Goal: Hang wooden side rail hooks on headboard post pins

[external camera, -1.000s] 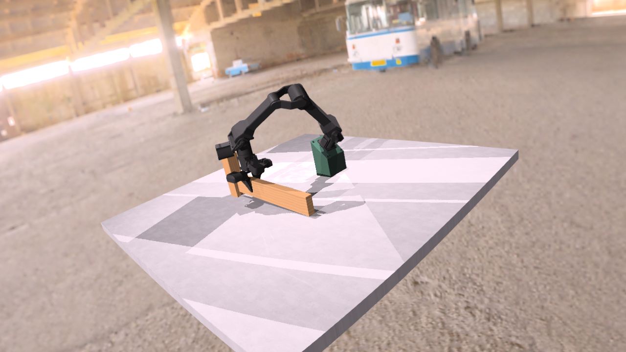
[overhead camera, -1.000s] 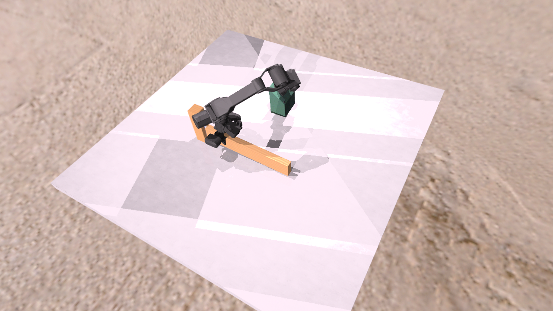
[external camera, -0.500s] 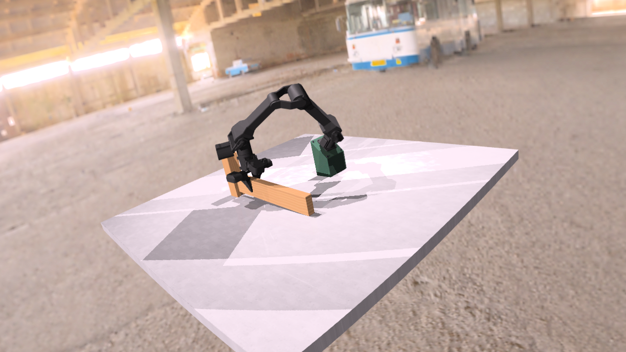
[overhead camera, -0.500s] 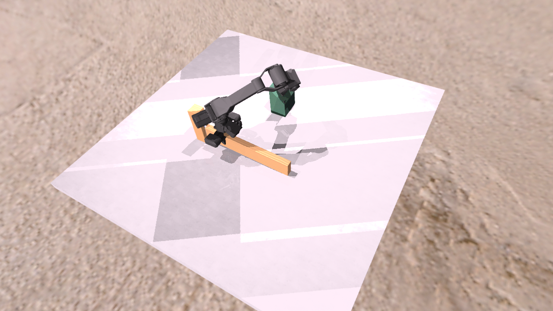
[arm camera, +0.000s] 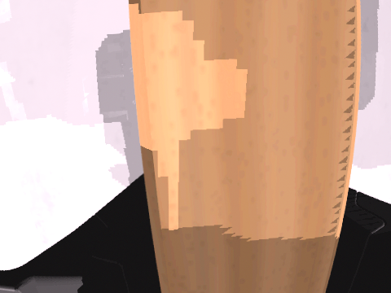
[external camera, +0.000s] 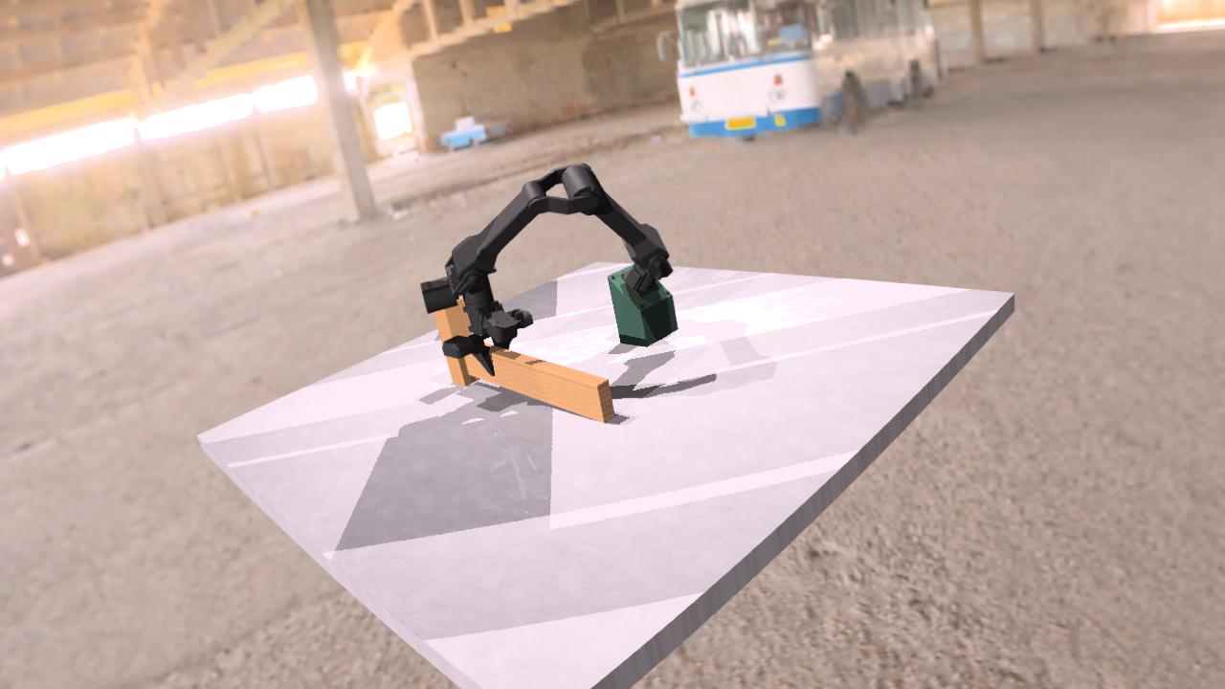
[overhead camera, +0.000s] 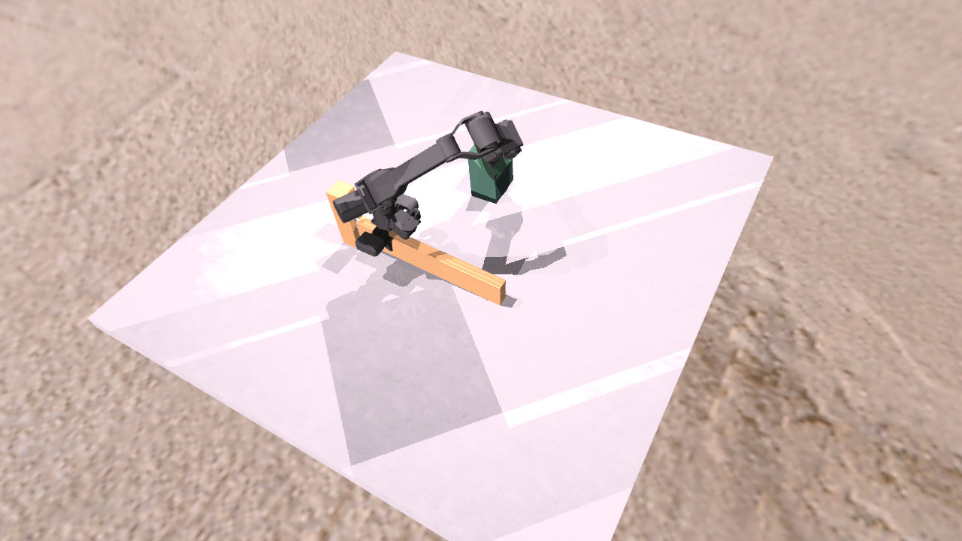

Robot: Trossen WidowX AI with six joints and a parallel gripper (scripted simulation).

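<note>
My gripper tip is 130 mm to the left of the wooden headboard post and 40 mm below it.
</note>
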